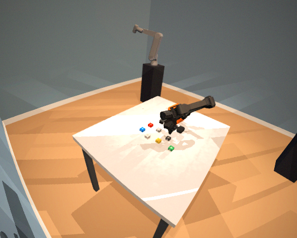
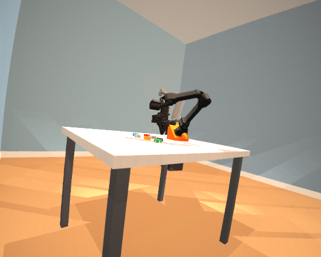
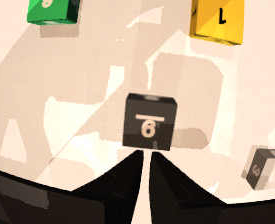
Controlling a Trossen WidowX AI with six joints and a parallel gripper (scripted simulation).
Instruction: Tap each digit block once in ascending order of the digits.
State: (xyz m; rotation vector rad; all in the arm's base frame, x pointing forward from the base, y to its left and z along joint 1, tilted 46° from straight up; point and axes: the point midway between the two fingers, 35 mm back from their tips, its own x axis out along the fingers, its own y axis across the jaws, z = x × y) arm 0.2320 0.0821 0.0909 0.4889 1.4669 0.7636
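The dark grey block lies 3 cm below my gripper tip and 1 cm ahead of it. Also, from my gripper tip: yellow block 9 cm ahead, 3 cm below, 2 cm to the right; light grey block 12 cm to the right, 3 cm below, 1 cm behind; green block 9 cm to the left, 8 cm ahead, 3 cm below.
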